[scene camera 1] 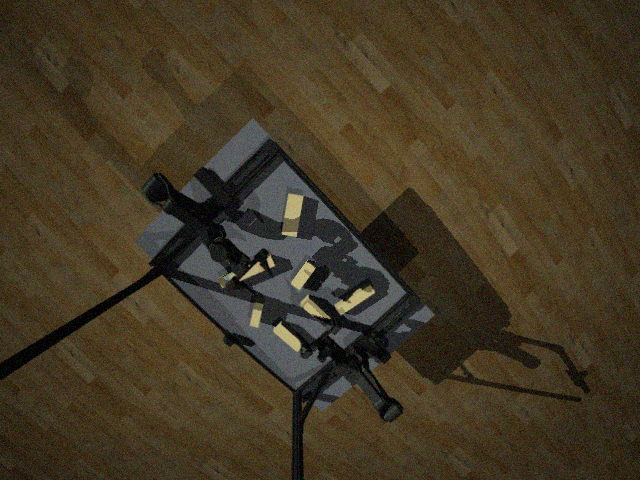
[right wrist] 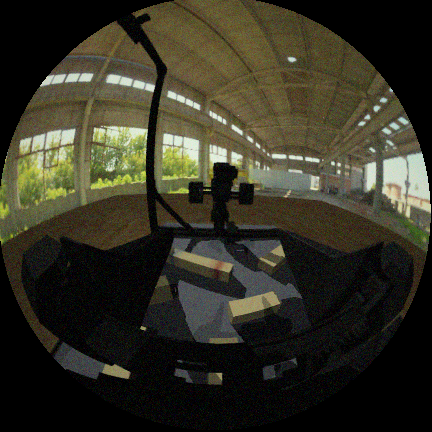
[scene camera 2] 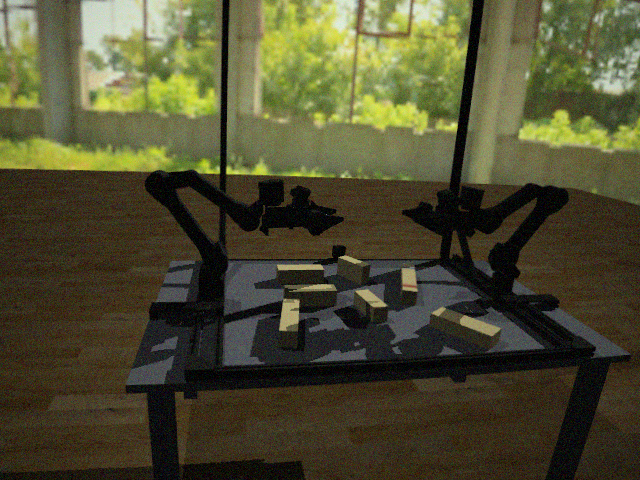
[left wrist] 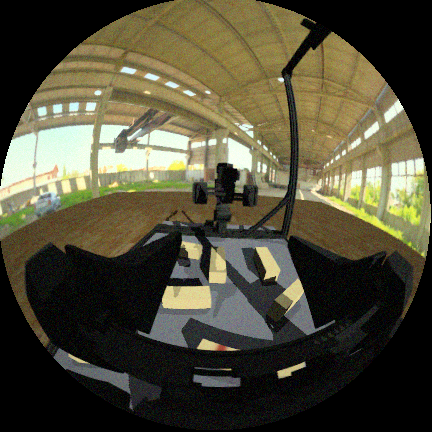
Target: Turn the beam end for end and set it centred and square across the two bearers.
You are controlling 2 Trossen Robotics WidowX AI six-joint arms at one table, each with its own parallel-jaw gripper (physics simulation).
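Frame: origin at the left arm's base, x ahead, y left, z up, level; millimetres.
Where they show: left gripper, between the fingertips: (scene camera 1: 264,286) (right wrist: 221,194) (scene camera 2: 407,215) (left wrist: 237,239); right gripper, between the fingertips: (scene camera 1: 304,324) (right wrist: 228,234) (scene camera 2: 339,214) (left wrist: 226,196); left arm's base, origin of its link: (scene camera 1: 211,209) (right wrist: 218,230) (scene camera 2: 500,291); right arm's base, origin of its link: (scene camera 1: 355,351) (scene camera 2: 210,296) (left wrist: 220,230).
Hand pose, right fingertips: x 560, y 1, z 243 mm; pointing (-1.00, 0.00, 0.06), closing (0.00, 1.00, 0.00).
Each offset is from my right fingertips to the top centre of the thing. Level surfaces: height alone.
The beam @[266 mm back, 80 mm right, 218 mm down] (scene camera 1: 251,271) (scene camera 2: 408,279) (left wrist: 207,345) (right wrist: 197,264) is a long pale wooden bar with a red band nearer one end. It lies on the table, partly hidden by the left gripper in scene camera 1. Plain pale blocks lie around it, including one @[87 mm back, 86 mm left, 218 mm down] (scene camera 1: 302,274) (scene camera 2: 368,303) near the middle and one @[305 mm back, 230 mm left, 224 mm down] (scene camera 1: 293,209) (scene camera 2: 462,326). I cannot tell which two are the bearers. My left gripper (scene camera 1: 265,283) (scene camera 2: 405,212) is open and empty, high above the table near the beam. My right gripper (scene camera 1: 317,333) (scene camera 2: 341,217) is open and empty, above the opposite side.
More pale blocks @[73 mm ahead, 11 mm left, 215 mm down] (scene camera 1: 313,307) @[152 mm ahead, 170 mm left, 218 mm down] (scene camera 1: 355,299) @[77 mm ahead, 162 mm right, 215 mm down] (scene camera 1: 287,335) @[106 mm back, 179 mm right, 199 mm down] (scene camera 1: 255,315) lie at different angles on the grey table @[262 mm down] (scene camera 2: 149,369). Dark rails (scene camera 2: 310,369) edge the table. Upright black posts (scene camera 2: 223,129) (scene camera 2: 465,103) stand behind it in scene camera 2. Strong shadows cross the tabletop.
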